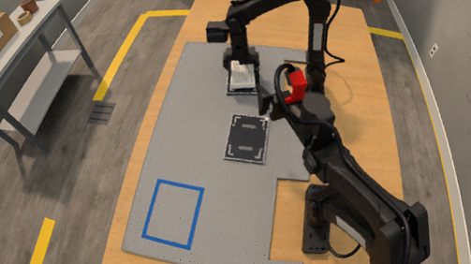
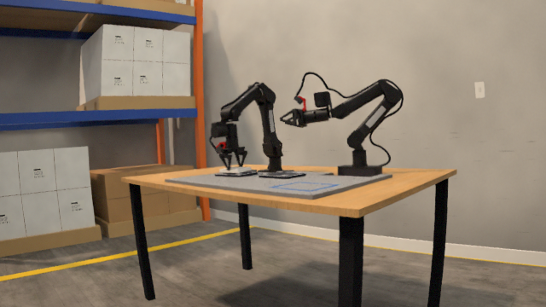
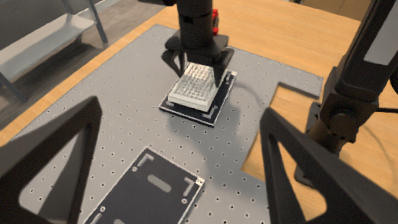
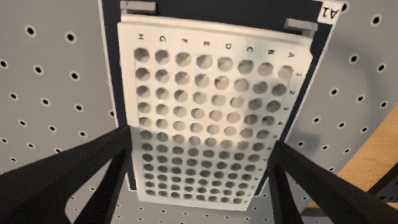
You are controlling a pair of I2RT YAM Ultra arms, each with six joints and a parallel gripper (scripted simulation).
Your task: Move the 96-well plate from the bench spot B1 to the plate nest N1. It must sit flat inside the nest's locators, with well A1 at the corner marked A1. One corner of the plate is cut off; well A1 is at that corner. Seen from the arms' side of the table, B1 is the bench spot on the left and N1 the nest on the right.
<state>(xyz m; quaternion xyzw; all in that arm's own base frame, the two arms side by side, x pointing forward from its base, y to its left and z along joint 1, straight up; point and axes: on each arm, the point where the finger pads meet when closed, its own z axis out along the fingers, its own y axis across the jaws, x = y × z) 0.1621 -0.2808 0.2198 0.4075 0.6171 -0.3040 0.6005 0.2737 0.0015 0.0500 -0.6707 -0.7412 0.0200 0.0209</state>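
Now: right hand 30 mm above the black plate nest. From my right hand the other things lie so: white 96-well plate 10 mm below.
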